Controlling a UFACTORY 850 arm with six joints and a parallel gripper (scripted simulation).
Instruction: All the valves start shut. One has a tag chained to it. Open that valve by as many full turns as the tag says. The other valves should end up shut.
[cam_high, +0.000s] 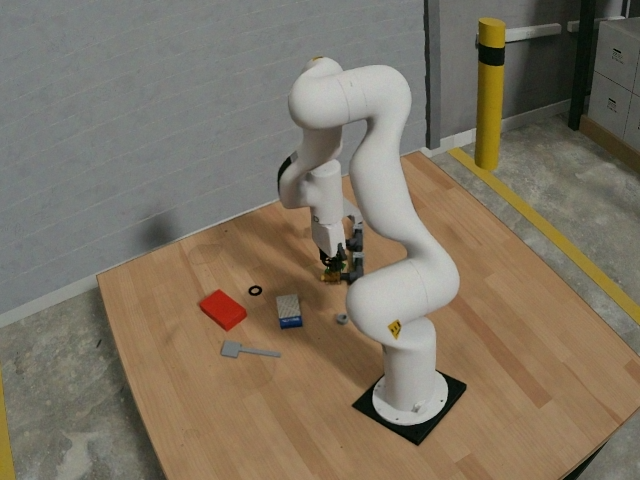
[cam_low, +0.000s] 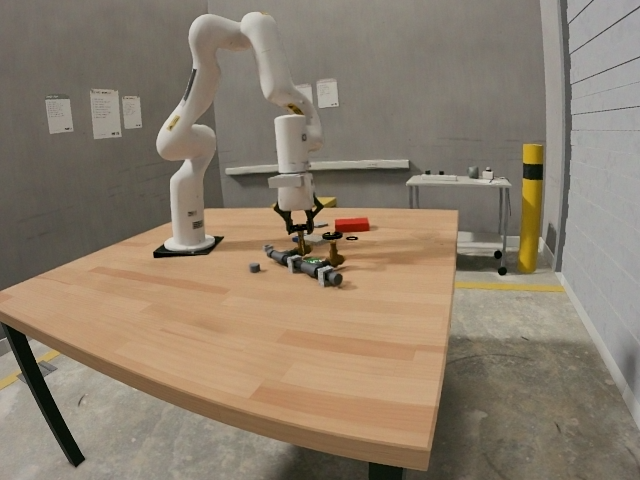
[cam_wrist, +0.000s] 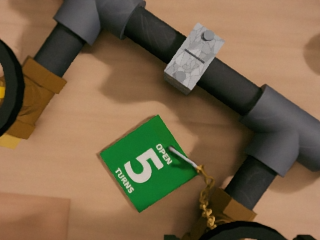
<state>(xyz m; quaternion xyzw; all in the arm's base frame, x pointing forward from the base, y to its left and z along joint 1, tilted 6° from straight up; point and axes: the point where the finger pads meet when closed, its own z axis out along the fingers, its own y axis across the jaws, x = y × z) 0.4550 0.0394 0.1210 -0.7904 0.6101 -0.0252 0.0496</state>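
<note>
Now: the green tag 50 mm ahead of my hand, 30 mm to the right of it and 90 mm below it. Round my hand: red block: 330 mm to the left, 80 mm below; grey paddle-shaped tool: 160 mm behind, 300 mm to the left, 90 mm below; blue-and-grey box: 70 mm behind, 150 mm to the left, 80 mm below.
</note>
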